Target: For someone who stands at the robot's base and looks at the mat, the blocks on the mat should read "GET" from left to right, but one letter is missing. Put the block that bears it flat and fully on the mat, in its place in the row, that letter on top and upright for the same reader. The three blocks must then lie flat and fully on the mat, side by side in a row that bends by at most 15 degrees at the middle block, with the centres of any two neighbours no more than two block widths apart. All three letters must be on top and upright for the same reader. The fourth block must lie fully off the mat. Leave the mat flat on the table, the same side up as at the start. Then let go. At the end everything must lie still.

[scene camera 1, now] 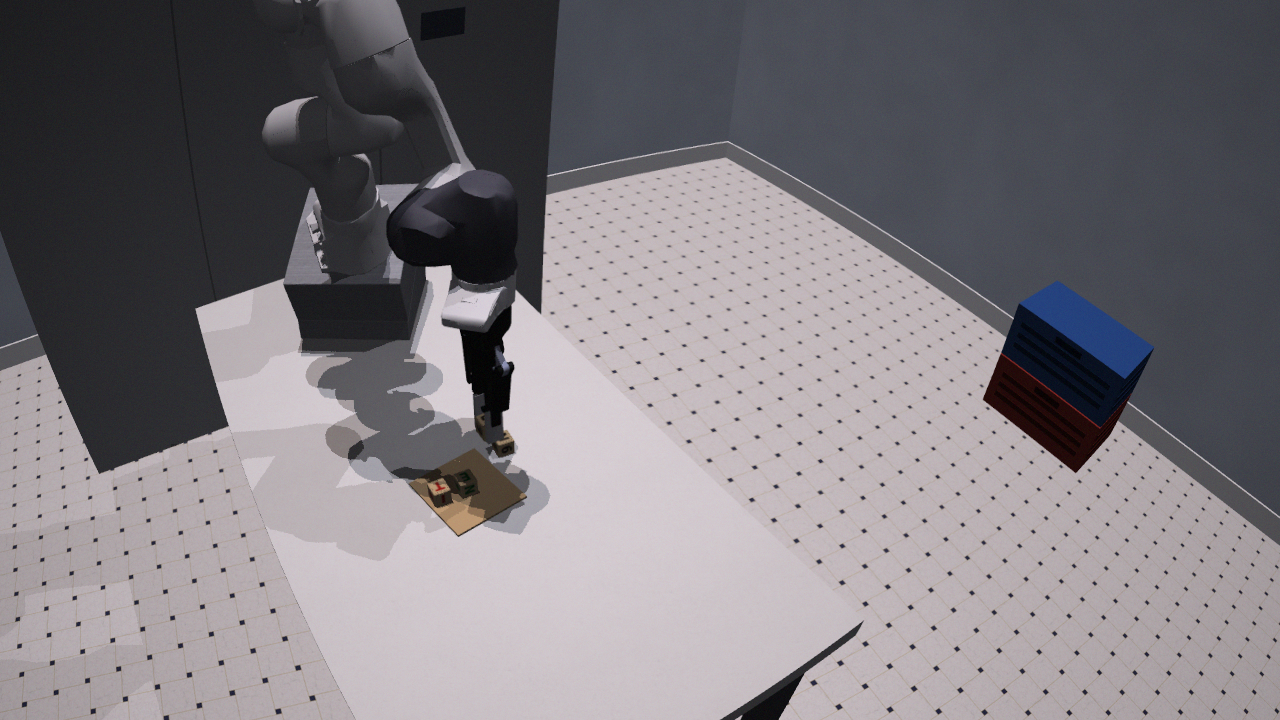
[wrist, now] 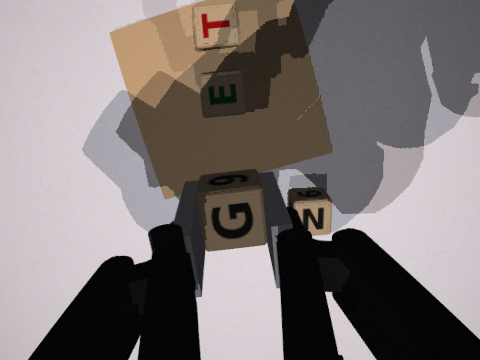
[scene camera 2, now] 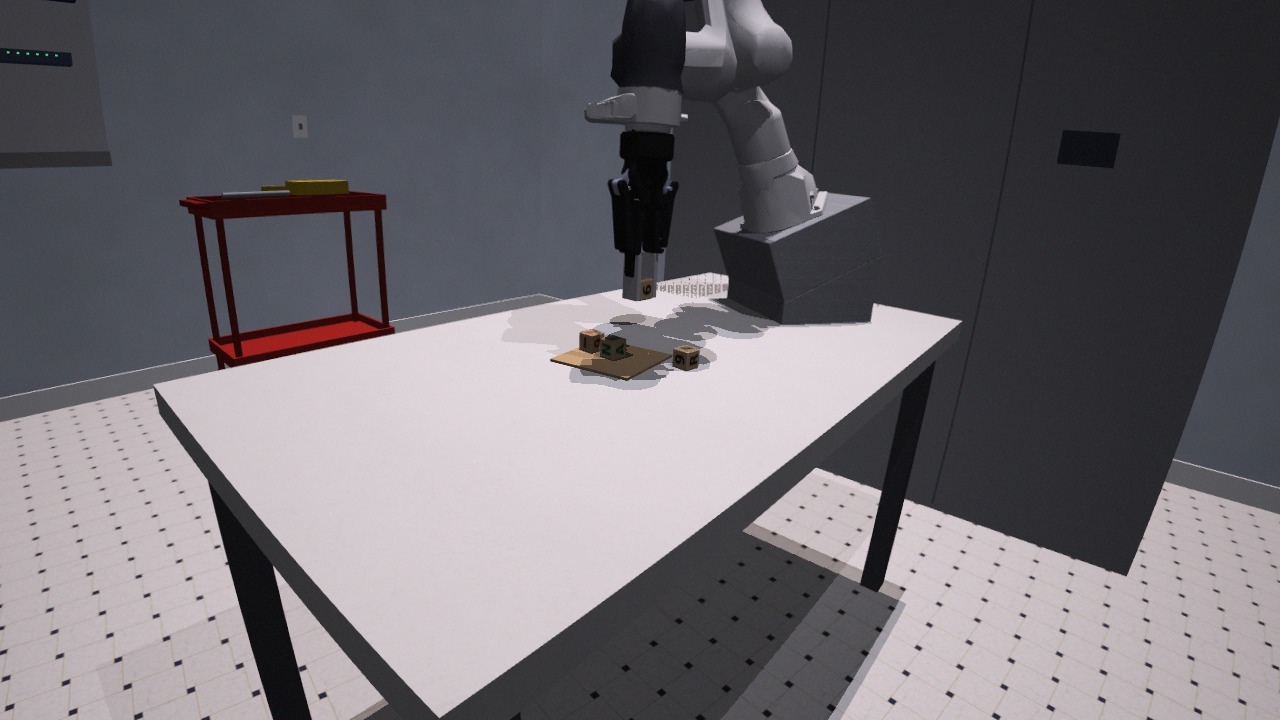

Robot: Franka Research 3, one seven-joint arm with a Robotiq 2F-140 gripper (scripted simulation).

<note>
In view: the gripper (scene camera 2: 639, 297), an E block (wrist: 222, 93) and a G block (wrist: 231, 209).
The gripper shows as well in scene camera 1 (scene camera 1: 489, 432) and in the wrist view (wrist: 231, 201).
</note>
